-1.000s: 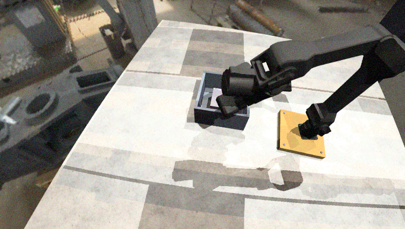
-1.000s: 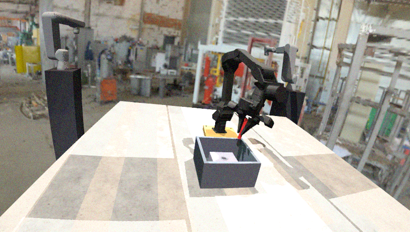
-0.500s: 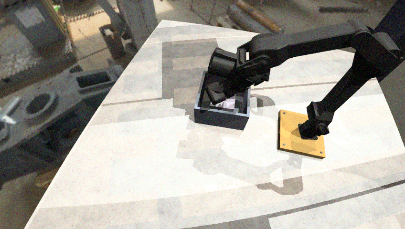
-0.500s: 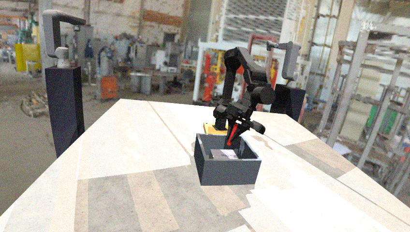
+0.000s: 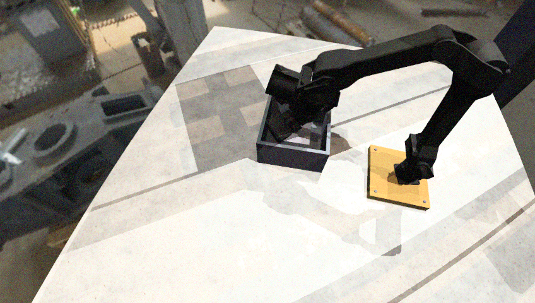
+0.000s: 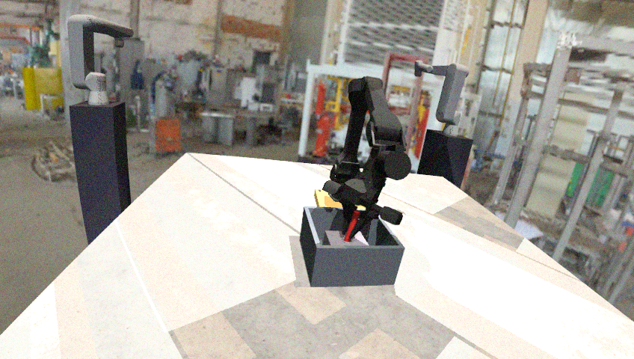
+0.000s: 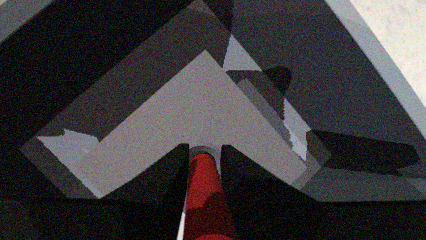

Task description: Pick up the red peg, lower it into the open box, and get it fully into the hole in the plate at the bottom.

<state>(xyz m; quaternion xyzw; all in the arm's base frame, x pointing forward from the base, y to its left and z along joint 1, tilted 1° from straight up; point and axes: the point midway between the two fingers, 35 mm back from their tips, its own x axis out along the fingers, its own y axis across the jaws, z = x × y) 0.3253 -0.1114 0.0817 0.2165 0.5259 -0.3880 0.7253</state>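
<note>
The red peg lies 10 mm behind my gripper tip, 10 mm to the left of it and 10 mm above it. From my gripper tip the other things lie so: plate: 10 mm behind, 10 mm to the left, 30 mm below; then dark grey box: 10 mm behind, 10 mm to the left, 50 mm below.
</note>
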